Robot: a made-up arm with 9 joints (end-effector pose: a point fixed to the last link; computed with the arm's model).
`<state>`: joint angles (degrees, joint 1 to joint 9).
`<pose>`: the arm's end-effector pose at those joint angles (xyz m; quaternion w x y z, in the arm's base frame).
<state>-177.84 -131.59 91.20 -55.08 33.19 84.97 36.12 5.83 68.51</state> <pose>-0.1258 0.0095 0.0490 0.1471 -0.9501 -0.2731 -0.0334</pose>
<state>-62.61 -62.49 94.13 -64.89 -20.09 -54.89 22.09 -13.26 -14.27</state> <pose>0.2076 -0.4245 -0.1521 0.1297 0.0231 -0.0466 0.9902</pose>
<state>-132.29 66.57 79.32 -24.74 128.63 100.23 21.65 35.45 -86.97</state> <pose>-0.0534 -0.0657 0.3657 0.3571 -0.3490 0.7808 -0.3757</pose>
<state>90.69 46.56 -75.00 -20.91 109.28 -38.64 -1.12 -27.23 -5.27</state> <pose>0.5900 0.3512 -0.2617 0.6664 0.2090 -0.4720 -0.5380</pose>
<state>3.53 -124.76 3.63 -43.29 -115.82 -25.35 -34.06 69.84 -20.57</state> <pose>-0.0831 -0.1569 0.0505 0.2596 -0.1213 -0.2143 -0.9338</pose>
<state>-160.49 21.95 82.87 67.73 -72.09 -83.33 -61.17 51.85 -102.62</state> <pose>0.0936 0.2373 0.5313 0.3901 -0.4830 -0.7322 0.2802</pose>
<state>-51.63 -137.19 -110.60 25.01 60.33 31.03 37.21 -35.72 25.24</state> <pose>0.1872 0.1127 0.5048 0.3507 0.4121 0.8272 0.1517</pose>
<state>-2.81 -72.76 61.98 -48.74 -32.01 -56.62 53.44 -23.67 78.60</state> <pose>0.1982 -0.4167 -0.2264 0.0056 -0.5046 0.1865 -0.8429</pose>
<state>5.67 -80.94 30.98 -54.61 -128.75 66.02 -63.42 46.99 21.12</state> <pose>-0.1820 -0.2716 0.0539 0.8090 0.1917 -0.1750 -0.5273</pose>
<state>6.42 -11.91 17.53 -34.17 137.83 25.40 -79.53 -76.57 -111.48</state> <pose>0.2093 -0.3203 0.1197 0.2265 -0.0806 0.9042 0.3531</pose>
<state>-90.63 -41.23 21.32 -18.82 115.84 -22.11 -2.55 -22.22 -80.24</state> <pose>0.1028 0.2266 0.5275 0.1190 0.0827 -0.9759 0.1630</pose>
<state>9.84 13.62 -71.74 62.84 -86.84 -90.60 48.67 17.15 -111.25</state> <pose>0.0883 -0.3991 -0.0750 0.2278 0.4754 -0.6978 0.4850</pose>
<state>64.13 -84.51 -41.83 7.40 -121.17 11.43 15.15 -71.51 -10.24</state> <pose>0.1690 -0.6358 0.3915 0.0611 -0.0434 -0.9219 -0.3801</pose>
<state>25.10 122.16 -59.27 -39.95 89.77 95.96 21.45 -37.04 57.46</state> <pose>-0.0979 -0.2907 0.1358 0.2481 -0.5421 -0.3421 0.7263</pose>
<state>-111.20 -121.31 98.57 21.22 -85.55 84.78 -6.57 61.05 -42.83</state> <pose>0.6394 -0.3323 0.4359 0.7530 -0.5449 -0.1104 0.3520</pose>
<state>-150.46 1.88 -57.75 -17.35 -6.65 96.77 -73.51 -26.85 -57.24</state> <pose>0.6714 -0.1301 -0.3310 0.8307 -0.3633 -0.0117 0.4217</pose>
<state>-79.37 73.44 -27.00 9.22 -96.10 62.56 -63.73 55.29 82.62</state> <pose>0.5954 -0.5749 0.4032 0.5587 -0.3541 0.7439 -0.0954</pose>
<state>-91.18 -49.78 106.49 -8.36 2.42 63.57 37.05 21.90 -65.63</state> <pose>0.1092 -0.1658 0.1142 0.0224 0.1309 0.2185 -0.9668</pose>
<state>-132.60 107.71 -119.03 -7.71 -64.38 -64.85 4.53 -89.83 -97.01</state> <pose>0.1290 -0.3814 0.4709 0.9154 0.2331 0.2002 -0.2600</pose>
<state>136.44 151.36 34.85 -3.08 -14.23 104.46 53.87 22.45 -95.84</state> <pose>0.0347 0.2074 0.2766 0.4793 -0.7983 -0.2455 -0.2697</pose>
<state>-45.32 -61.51 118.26 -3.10 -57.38 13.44 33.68 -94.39 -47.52</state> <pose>0.0001 -0.3036 0.0077 0.3003 0.1671 0.9276 0.1466</pose>
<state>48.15 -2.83 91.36 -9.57 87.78 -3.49 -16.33 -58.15 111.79</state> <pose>-0.2836 -0.0393 0.2262 0.1042 -0.5847 0.6870 0.4187</pose>
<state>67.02 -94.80 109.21 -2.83 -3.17 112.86 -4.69 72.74 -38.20</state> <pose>-0.2173 0.1013 -0.0603 0.1925 0.5422 0.6020 -0.5536</pose>
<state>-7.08 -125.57 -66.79 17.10 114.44 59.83 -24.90 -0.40 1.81</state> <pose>-0.0001 -0.3347 0.5424 0.6260 0.2897 0.6037 0.3996</pose>
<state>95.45 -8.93 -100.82 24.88 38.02 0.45 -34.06 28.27 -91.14</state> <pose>0.6019 -0.1078 -0.3915 0.9701 0.0219 -0.0711 -0.2311</pose>
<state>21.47 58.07 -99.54 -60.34 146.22 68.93 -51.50 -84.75 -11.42</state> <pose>0.0174 -0.1629 -0.1702 0.4091 -0.6892 -0.3976 -0.4467</pose>
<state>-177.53 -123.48 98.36 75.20 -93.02 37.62 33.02 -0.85 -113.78</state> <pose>0.4656 0.2562 0.2220 0.4410 -0.8428 -0.2358 -0.1992</pose>
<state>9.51 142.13 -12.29 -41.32 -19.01 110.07 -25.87 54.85 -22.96</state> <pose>-0.4222 -0.1295 -0.2963 0.6000 0.2113 -0.0313 -0.7709</pose>
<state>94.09 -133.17 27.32 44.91 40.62 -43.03 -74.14 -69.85 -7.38</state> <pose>-0.3941 -0.0823 -0.2169 0.6596 0.1992 -0.4715 0.5503</pose>
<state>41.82 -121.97 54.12 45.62 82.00 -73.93 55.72 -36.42 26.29</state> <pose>-0.3723 -0.7673 0.1364 0.5133 0.2072 0.6660 0.5000</pose>
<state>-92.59 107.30 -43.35 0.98 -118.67 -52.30 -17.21 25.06 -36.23</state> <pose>0.3606 -0.3617 0.1038 0.7273 0.4940 -0.4509 -0.1540</pose>
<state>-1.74 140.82 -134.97 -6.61 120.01 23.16 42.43 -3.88 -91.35</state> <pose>-0.3298 0.1489 0.4751 0.0058 -0.1500 -0.9882 -0.0322</pose>
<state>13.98 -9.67 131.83 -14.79 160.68 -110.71 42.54 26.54 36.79</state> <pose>0.0156 -0.5240 0.2870 0.2193 -0.4712 -0.7111 0.4736</pose>
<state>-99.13 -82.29 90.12 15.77 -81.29 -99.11 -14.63 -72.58 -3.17</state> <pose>0.4710 -0.2673 0.0655 0.8648 -0.2643 -0.1259 -0.4080</pose>
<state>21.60 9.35 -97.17 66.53 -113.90 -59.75 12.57 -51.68 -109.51</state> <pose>0.3801 -0.2917 -0.3410 0.4328 0.8945 0.0431 -0.1032</pose>
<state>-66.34 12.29 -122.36 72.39 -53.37 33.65 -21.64 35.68 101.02</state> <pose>0.2250 -0.8179 -0.4042 0.3833 0.6443 0.5864 0.3068</pose>
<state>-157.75 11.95 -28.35 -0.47 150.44 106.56 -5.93 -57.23 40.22</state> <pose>0.3049 0.1412 0.2175 0.7024 0.0782 0.7074 0.0101</pose>
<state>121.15 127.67 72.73 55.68 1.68 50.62 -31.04 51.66 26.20</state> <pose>-0.1183 -0.2076 -0.5142 0.7999 0.3751 -0.0565 0.4652</pose>
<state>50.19 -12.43 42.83 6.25 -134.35 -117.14 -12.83 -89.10 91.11</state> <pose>0.0021 -0.1495 0.0451 0.6635 -0.0340 0.6395 -0.3868</pose>
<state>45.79 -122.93 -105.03 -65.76 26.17 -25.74 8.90 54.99 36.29</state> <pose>0.0366 -0.1490 0.5996 0.5752 0.4741 0.3661 -0.5571</pose>
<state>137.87 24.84 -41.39 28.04 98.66 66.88 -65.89 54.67 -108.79</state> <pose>0.3269 -0.0599 -0.3271 0.8672 0.0958 0.3096 -0.3781</pose>
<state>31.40 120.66 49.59 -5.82 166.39 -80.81 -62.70 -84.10 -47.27</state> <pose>0.1763 -0.3743 -0.1967 0.9091 -0.1419 -0.2335 -0.3143</pose>
